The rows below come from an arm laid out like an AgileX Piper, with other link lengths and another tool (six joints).
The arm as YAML. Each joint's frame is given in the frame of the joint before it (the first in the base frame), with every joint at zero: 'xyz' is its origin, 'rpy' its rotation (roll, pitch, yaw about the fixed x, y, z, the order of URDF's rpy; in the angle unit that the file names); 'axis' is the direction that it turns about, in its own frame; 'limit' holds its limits. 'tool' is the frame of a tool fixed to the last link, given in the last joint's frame.
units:
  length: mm
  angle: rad
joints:
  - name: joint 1
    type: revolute
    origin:
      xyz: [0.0, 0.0, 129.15]
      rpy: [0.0, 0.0, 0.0]
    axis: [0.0, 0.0, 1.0]
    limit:
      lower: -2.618
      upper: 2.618
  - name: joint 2
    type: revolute
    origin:
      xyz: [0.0, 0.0, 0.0]
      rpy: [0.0, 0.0, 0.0]
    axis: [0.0, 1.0, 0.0]
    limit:
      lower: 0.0
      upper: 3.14
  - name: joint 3
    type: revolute
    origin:
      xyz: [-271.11, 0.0, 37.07]
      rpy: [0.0, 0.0, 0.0]
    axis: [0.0, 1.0, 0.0]
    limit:
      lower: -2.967
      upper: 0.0
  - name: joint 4
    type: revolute
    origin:
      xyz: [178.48, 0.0, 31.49]
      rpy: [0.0, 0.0, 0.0]
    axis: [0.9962, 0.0, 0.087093]
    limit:
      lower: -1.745
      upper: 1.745
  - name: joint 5
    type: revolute
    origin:
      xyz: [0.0, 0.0, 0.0]
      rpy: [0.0, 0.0, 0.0]
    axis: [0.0, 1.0, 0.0]
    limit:
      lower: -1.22
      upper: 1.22
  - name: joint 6
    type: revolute
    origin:
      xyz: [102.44, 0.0, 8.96]
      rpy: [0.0, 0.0, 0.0]
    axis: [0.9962, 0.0, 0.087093]
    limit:
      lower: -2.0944
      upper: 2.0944
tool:
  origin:
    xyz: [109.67, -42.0, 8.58]
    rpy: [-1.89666, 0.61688, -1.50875]
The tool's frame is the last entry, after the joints.
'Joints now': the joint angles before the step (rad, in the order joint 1, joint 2, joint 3, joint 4, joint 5, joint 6). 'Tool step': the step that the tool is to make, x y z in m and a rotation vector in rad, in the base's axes. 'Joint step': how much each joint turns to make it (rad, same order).
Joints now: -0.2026 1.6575 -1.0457 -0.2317 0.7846 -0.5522
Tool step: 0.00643 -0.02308 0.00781 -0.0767 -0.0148 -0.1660
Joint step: 0.0208 0.0635 -0.0883 -0.1526 0.0562 0.2624
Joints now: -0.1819 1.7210 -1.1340 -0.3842 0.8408 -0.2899
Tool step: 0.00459 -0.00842 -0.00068 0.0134 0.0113 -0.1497
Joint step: 0.0000 0.0769 -0.1245 0.0014 0.1046 0.1230
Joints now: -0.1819 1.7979 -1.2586 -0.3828 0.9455 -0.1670
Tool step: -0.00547 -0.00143 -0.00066 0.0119 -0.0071 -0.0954
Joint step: 0.0000 0.0125 -0.0223 0.0023 0.0346 0.0887
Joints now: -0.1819 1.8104 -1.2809 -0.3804 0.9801 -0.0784
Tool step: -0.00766 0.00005 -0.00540 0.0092 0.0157 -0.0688
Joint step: 0.0011 0.0150 -0.0001 0.0000 0.0245 0.0658
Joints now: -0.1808 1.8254 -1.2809 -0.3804 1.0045 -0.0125
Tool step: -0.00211 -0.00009 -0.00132 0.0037 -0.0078 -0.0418
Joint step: 0.0000 0.0050 -0.0020 0.0000 0.0038 0.0431
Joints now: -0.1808 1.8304 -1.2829 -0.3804 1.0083 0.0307
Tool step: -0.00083 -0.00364 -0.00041 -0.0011 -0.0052 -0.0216
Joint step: -0.0110 0.0048 -0.0042 -0.0024 -0.0019 0.0131
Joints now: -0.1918 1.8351 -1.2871 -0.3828 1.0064 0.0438
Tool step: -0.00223 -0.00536 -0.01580 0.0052 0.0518 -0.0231
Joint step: -0.0147 0.0584 -0.0086 -0.0059 0.0056 0.0099
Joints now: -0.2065 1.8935 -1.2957 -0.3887 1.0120 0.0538
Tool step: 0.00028 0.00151 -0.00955 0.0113 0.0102 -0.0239
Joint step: 0.0010 0.0290 -0.0001 0.0063 -0.0090 0.0261
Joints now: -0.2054 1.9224 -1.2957 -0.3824 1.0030 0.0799
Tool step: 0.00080 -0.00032 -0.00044 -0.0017 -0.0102 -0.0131
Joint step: 0.0000 0.0019 0.0001 -0.0024 -0.0073 0.0176
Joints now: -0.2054 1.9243 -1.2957 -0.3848 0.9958 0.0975
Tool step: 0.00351 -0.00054 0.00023 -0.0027 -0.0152 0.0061
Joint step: 0.0000 0.0000 0.0001 -0.0033 -0.0164 0.0009
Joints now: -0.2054 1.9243 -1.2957 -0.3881 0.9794 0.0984
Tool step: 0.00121 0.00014 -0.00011 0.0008 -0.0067 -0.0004
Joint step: 0.0000 0.0000 0.0001 0.0009 -0.0063 0.0021
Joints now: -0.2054 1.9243 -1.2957 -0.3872 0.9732 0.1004
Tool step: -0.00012 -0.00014 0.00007 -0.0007 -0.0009 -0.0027
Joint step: 0.0000 0.0000 0.0000 -0.0009 0.0000 0.0033
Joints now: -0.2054 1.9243 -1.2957 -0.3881 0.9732 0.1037
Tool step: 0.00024 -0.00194 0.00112 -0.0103 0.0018 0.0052
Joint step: 0.0000 0.0000 0.0000 -0.0123 0.0000 0.0012
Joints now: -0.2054 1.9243 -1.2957 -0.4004 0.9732 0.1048
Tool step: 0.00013 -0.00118 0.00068 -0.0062 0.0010 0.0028
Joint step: -0.0001 0.0000 0.0000 -0.0074 0.0000 0.0010
